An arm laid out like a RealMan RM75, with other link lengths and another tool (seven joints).
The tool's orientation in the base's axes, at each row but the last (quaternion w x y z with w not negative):
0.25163 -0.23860 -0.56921 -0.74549
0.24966 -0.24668 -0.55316 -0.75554
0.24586 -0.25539 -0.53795 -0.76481
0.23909 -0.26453 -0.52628 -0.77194
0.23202 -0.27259 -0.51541 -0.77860
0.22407 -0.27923 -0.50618 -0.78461
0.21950 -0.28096 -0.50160 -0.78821
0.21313 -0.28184 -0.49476 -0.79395
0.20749 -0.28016 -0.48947 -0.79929
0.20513 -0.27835 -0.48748 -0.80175
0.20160 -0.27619 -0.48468 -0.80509
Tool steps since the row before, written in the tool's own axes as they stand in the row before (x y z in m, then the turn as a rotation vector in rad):
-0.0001 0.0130 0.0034 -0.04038 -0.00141 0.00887
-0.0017 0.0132 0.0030 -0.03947 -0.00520 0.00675
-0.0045 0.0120 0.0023 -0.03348 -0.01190 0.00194
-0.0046 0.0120 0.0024 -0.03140 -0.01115 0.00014
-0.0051 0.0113 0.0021 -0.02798 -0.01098 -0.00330
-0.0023 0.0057 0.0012 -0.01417 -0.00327 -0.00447
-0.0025 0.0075 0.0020 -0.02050 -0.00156 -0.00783
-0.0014 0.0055 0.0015 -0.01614 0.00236 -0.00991
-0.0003 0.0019 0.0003 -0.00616 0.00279 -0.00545
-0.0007 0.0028 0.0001 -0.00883 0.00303 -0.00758
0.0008 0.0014 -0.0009 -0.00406 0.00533 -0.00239
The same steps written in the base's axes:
0.0087 0.0004 0.0102 0.03037 0.01309 -0.02485
0.0102 -0.0004 0.0091 0.02702 0.01196 -0.02752
0.0115 -0.0010 0.0061 0.01756 0.00881 -0.02967
0.0116 -0.0013 0.0059 0.01622 0.00668 -0.02833
0.0114 -0.0017 0.0049 0.01315 0.00315 -0.02705
0.0056 -0.0009 0.0027 0.00752 -0.00187 -0.01309
0.0070 -0.0010 0.0040 0.01256 -0.00522 -0.01729
0.0048 -0.0009 0.0033 0.01122 -0.00901 -0.01254
0.0015 -0.0005 0.0012 0.00502 -0.00576 -0.00413
0.0022 -0.0011 0.0015 0.00667 -0.00762 -0.00649
0.0000 -0.0015 0.0011 0.00567 -0.00429 0.00006

